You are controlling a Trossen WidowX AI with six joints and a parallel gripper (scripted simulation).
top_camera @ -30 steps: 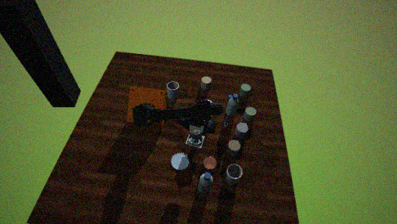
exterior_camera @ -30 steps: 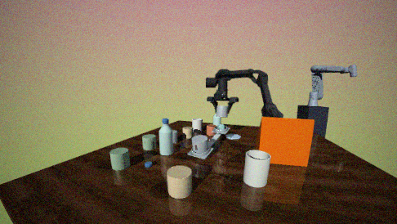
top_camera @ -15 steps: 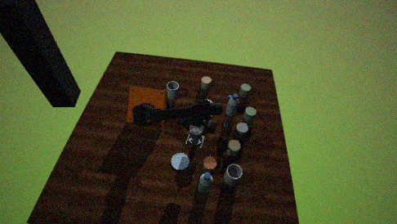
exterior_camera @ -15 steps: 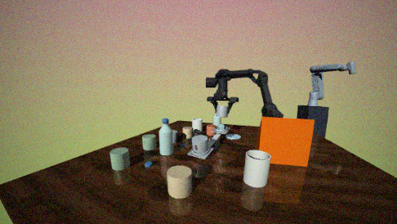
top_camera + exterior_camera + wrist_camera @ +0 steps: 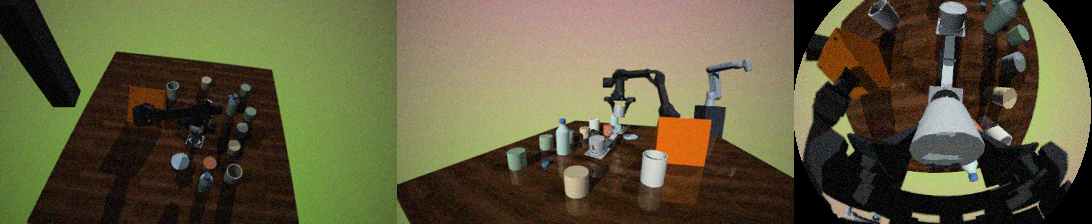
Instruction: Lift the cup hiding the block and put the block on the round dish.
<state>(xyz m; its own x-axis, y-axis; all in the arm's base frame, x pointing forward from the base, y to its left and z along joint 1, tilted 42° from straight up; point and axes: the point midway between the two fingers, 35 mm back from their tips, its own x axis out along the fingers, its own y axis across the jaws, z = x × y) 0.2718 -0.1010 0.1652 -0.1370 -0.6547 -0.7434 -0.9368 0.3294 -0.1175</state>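
Now: gripper tip 10 mm to the right of the pale blue block and 80 mm above it. The rest, counted from my gripper tip: balance: 50 mm ahead, 130 mm to the left, 130 mm below; round dish: 80 mm behind, 90 mm to the right, 170 mm below; orange cylinder: 90 mm ahead, 110 mm to the right, 130 mm below.
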